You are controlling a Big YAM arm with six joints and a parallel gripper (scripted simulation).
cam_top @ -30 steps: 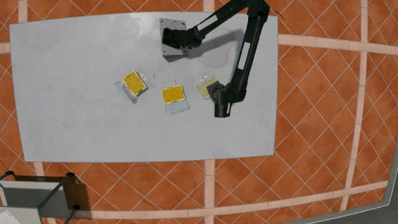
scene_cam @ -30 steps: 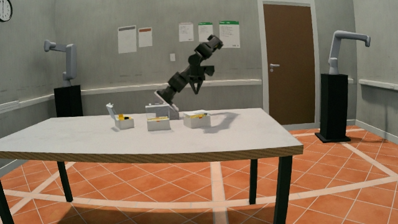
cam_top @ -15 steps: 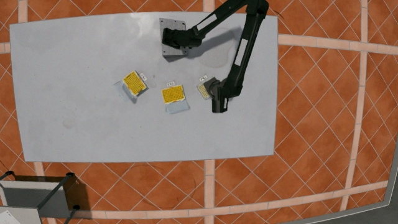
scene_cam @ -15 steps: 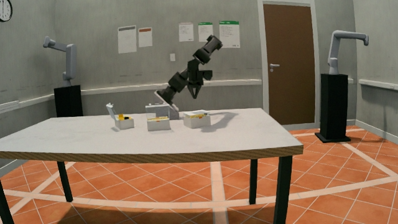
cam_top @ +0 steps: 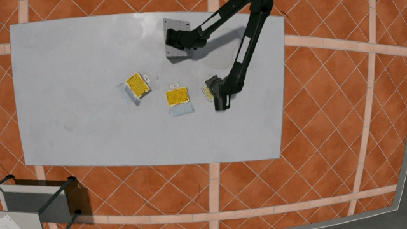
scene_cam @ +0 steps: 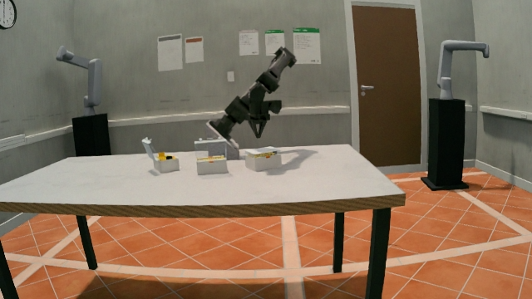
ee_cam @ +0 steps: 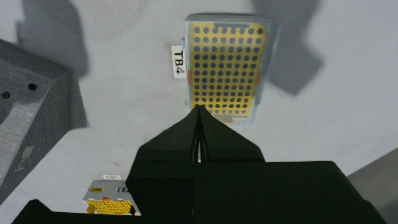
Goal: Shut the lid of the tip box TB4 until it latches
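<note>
Now: hand 8 cm above the tip box TB4, 2 cm to the right of it and 2 cm short of it. The rest, counted from my hand: label TB4: 13 cm below, 2 cm to the right, 2 cm behind; yellow rack: 18 cm to the right, 8 cm ahead, 7 cm below.
</note>
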